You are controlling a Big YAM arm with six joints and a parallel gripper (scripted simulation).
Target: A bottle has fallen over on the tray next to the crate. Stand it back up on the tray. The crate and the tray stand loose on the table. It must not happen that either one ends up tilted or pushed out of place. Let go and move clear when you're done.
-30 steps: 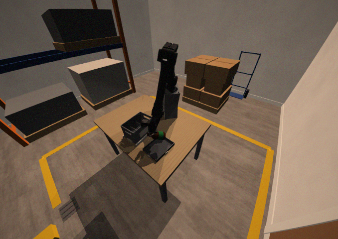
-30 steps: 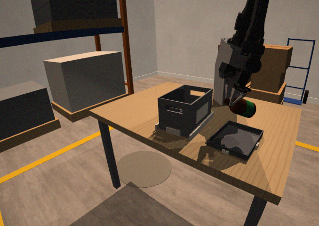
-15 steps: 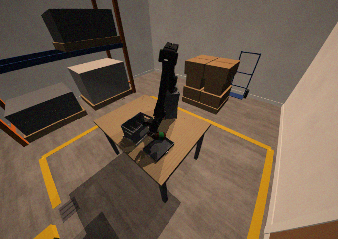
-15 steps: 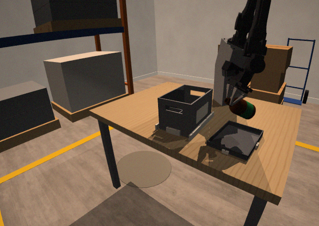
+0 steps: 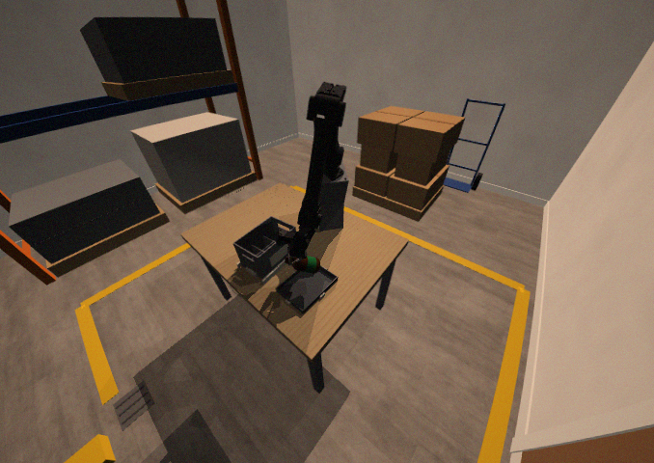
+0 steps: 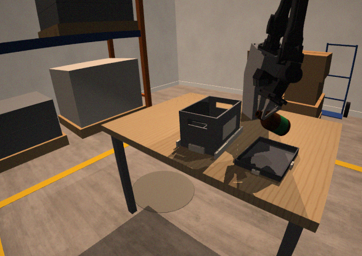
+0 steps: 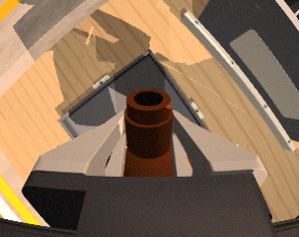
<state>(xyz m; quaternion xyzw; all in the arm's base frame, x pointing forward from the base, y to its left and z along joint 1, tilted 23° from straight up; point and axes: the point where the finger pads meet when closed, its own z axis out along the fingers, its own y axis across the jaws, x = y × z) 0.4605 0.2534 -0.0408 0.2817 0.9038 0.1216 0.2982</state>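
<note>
The brown bottle is 40 mm behind my hand, 30 mm below it and 20 mm to the left of it. Round my hand: tray: 190 mm below, 50 mm behind, 30 mm to the left; dark crate: 260 mm to the right, 110 mm below, 10 mm behind.
</note>
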